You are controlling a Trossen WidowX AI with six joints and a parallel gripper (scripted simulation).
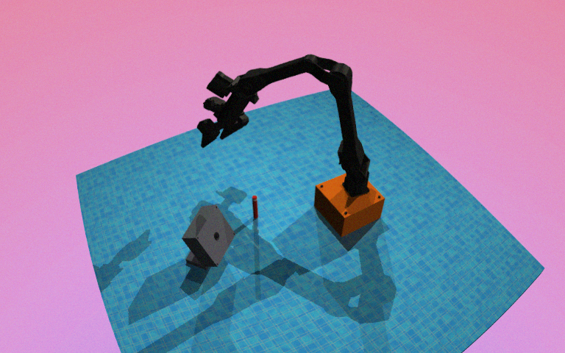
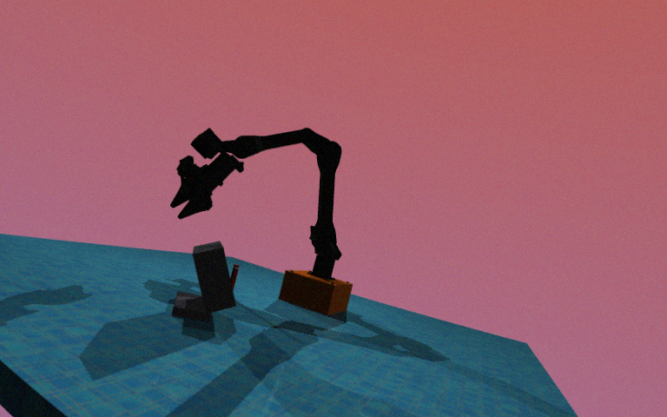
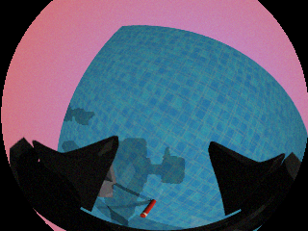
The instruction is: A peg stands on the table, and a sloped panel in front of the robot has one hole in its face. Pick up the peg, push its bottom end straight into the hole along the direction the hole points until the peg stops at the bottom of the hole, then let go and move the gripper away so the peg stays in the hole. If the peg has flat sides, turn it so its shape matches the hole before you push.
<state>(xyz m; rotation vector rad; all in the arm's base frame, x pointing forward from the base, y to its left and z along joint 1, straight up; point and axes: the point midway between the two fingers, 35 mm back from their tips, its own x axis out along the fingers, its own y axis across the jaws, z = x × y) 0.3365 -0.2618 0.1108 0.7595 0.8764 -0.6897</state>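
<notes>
Right now my gripper tip is 7 cm past the red round peg, 19 cm to the right of it and 11 cm above it. Round my gripper tip: grey sloped panel (10 cm ahead, 28 cm to the left, 9 cm below).
</notes>
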